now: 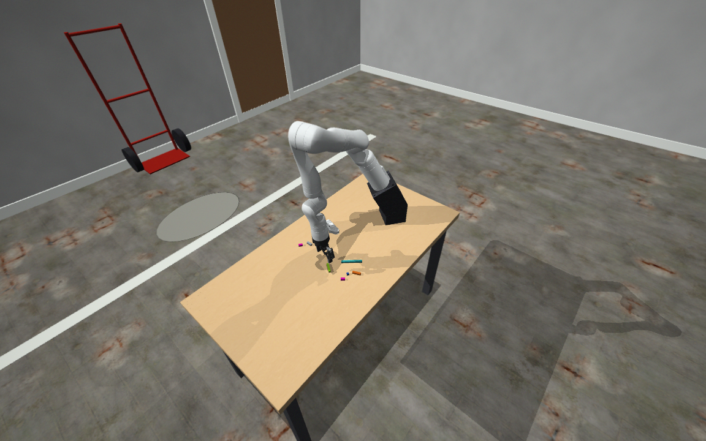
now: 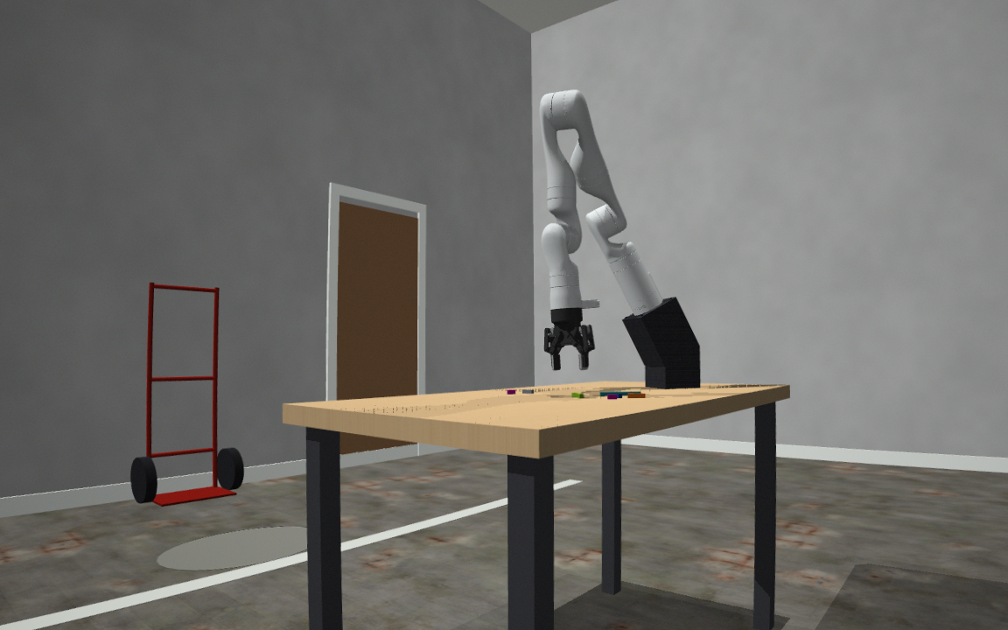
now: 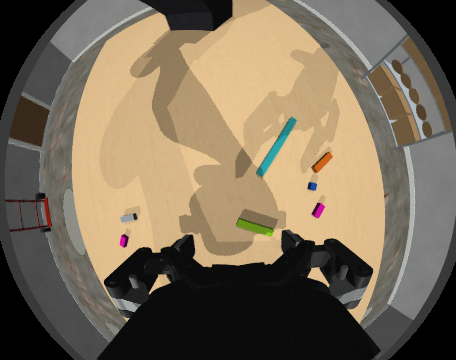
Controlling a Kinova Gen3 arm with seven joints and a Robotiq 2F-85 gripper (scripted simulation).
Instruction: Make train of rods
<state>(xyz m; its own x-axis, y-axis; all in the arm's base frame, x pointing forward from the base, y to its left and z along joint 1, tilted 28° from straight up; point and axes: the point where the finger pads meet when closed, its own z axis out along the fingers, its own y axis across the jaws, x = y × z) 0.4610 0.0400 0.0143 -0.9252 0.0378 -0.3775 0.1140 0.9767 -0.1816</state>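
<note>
The grey rod lies 16 cm to the right of my hand, 6 cm below it and 4 cm behind it. Also, from my hand: turquoise rod (10 cm behind, 8 cm to the left, 6 cm below); lime rod (6 cm below, 2 cm to the left); blue rod (12 cm to the left, 6 cm below, 3 cm behind).
</note>
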